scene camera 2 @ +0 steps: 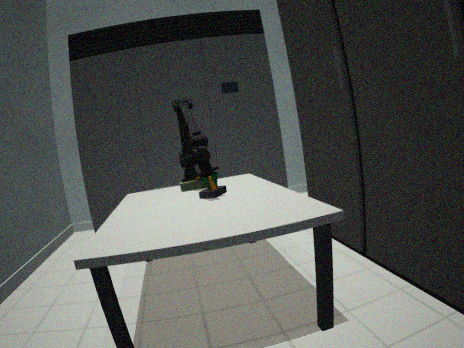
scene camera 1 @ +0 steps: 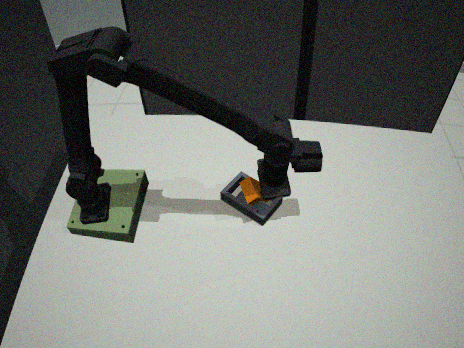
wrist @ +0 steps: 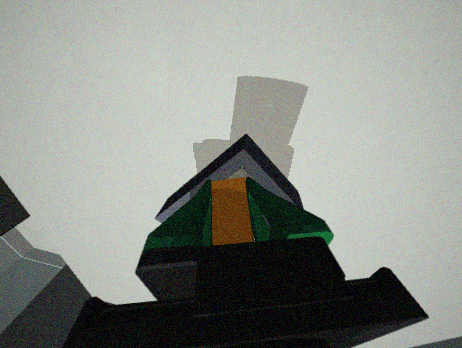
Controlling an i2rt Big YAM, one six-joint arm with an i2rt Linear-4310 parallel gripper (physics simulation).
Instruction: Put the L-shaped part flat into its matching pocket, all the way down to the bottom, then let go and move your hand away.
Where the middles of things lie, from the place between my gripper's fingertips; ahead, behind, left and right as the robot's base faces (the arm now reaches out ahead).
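My gripper: 40 mm past the orange L-shaped part (wrist: 231,223), 30 mm below it, 20 mm to the left of it.
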